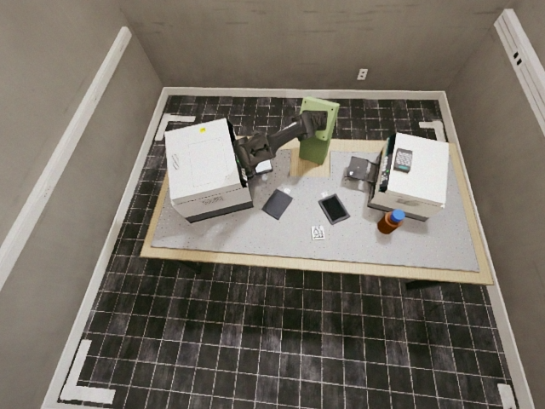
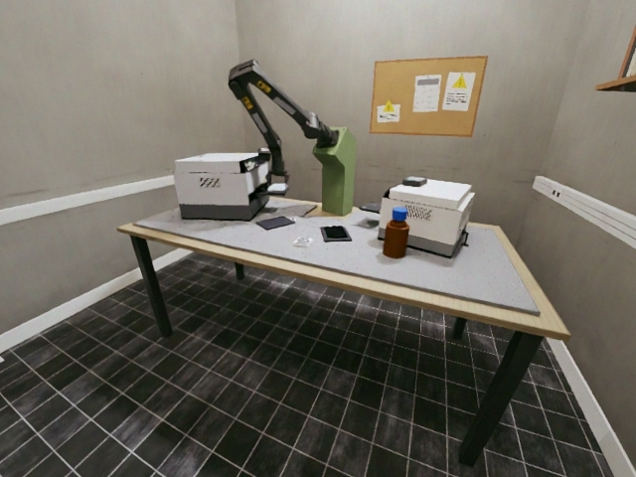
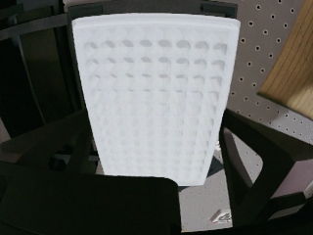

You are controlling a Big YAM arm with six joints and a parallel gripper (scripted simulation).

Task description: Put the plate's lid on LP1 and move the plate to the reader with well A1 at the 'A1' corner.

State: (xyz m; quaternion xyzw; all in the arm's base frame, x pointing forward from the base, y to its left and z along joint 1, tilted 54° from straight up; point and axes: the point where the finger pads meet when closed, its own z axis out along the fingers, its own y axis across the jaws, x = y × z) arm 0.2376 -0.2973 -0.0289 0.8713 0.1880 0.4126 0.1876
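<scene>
My gripper is now right at the white well plate. Round my hand: brown capped bottle 690 mm to the left, 330 mm ahead, 30 mm below; then dark flat lid 420 mm to the left, 230 mm ahead, 120 mm below.
</scene>
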